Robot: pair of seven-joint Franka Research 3 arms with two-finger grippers.
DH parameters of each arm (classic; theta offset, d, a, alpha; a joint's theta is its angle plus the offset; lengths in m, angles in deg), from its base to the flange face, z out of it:
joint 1: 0 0.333 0 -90
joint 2: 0 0 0 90
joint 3: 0 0.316 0.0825 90
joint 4: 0 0 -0.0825 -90
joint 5: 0 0.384 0 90
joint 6: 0 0 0.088 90
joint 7: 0 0.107 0 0
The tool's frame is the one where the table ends.
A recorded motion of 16 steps. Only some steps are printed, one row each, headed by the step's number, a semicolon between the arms.
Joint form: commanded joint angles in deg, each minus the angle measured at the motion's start. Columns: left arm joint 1, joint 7, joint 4, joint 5, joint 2, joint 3, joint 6; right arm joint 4, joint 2, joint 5, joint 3, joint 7, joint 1, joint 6.
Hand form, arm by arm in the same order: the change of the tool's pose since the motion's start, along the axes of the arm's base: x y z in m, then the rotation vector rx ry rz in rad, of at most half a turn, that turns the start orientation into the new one. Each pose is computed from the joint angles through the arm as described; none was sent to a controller.
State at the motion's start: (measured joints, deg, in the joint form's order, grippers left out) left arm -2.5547 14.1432 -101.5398 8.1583 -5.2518 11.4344 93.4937; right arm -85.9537 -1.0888 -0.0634 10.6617 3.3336 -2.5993 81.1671
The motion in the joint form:
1: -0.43 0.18 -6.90 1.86 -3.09 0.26 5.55; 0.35 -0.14 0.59 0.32 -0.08 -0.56 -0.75
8: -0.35 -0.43 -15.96 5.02 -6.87 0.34 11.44; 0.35 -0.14 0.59 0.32 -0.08 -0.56 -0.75
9: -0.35 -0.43 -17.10 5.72 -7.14 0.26 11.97; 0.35 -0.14 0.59 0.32 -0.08 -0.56 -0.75
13: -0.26 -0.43 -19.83 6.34 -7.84 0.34 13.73; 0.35 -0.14 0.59 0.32 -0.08 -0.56 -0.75
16: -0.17 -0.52 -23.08 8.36 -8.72 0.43 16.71; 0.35 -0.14 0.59 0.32 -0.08 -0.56 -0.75
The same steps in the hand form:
1: -0.0120 -0.0003 -0.0216 0.0225 -0.0249 -0.0265; -0.0021 -0.0011 0.0030 0.0090 0.0059 -0.0018
8: -0.0326 0.0010 -0.0555 0.0592 -0.0293 -0.0482; -0.0021 -0.0011 0.0030 0.0090 0.0059 -0.0018
9: -0.0350 0.0004 -0.0618 0.0684 -0.0218 -0.0558; -0.0021 -0.0011 0.0030 0.0090 0.0059 -0.0018
13: -0.0408 0.0005 -0.0760 0.0725 -0.0158 -0.0644; -0.0021 -0.0011 0.0030 0.0090 0.0059 -0.0018
16: -0.0468 0.0015 -0.0910 0.0989 -0.0217 -0.0850; -0.0021 -0.0011 0.0030 0.0090 0.0059 -0.0018

